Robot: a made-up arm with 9 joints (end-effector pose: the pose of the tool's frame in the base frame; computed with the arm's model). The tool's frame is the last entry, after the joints.
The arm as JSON. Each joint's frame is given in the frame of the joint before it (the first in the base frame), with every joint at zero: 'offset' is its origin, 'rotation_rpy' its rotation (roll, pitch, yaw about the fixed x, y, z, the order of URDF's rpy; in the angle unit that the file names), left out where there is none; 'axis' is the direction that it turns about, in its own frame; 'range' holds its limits. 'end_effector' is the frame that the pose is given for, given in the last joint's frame.
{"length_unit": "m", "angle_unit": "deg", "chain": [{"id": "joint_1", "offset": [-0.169, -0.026, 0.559], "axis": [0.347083, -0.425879, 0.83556], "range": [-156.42, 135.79]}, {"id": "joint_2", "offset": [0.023, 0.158, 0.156], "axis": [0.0, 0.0, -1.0], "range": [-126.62, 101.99]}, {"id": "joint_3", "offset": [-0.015, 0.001, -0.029], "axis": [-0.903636, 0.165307, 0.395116], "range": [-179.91, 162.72]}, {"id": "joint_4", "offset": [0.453, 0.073, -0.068], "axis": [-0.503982, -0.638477, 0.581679], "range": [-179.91, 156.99]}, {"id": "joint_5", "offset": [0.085, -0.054, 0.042], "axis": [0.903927, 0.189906, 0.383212], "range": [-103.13, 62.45]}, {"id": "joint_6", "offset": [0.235, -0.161, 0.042], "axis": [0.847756, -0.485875, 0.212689], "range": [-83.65, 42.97]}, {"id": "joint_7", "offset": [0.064, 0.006, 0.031], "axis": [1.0, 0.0, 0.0], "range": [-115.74, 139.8]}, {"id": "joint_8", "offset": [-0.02, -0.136, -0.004], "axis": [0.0, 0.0, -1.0], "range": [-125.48, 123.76]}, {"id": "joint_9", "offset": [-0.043, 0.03, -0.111], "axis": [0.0, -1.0, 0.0], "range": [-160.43, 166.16]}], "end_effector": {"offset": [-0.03, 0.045, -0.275], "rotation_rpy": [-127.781, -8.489, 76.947]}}
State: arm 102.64 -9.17 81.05 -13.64 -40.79 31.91 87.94 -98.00 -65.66
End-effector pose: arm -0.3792 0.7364 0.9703 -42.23 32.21 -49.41
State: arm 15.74 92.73 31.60 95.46 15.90 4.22 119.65 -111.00 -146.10
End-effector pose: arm 0.4020 -0.4052 0.4393 -58.47 20.35 -171.03
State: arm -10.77 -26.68 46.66 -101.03 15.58 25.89 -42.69 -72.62 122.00
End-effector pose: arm 0.2993 -0.0037 0.3085 146.33 -34.45 120.65
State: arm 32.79 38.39 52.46 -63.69 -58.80 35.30 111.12 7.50 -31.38
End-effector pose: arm 0.4183 0.2240 0.6228 -43.17 -60.49 -3.05
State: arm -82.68 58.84 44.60 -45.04 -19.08 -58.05 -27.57 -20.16 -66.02
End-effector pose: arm -0.0744 -0.4150 0.9349 153.59 46.65 102.08
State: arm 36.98 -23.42 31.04 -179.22 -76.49 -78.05 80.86 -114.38 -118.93
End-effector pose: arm 0.0330 -0.0191 0.8669 99.53 -32.90 77.77
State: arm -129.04 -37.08 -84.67 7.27 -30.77 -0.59 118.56 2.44 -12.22
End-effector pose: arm -0.1568 -0.8519 0.6625 47.90 -68.70 159.03
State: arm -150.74 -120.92 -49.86 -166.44 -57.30 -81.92 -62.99 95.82 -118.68
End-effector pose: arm -0.0539 -0.0611 0.5047 37.57 -45.47 136.44
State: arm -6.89 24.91 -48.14 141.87 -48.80 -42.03 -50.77 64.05 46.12
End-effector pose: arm -0.3091 0.3740 0.8251 -45.63 -68.88 61.71
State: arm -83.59 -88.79 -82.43 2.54 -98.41 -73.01 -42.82 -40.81 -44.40
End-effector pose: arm 0.7237 -0.2707 0.4866 90.86 -3.88 146.41
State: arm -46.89 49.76 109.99 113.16 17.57 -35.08 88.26 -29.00 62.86
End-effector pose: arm -0.4488 -0.0484 0.0144 -55.41 -39.94 70.74
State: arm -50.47 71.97 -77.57 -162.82 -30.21 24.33 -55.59 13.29 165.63
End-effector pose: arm 0.0534 -0.2202 0.3883 -154.09 -53.82 -80.40
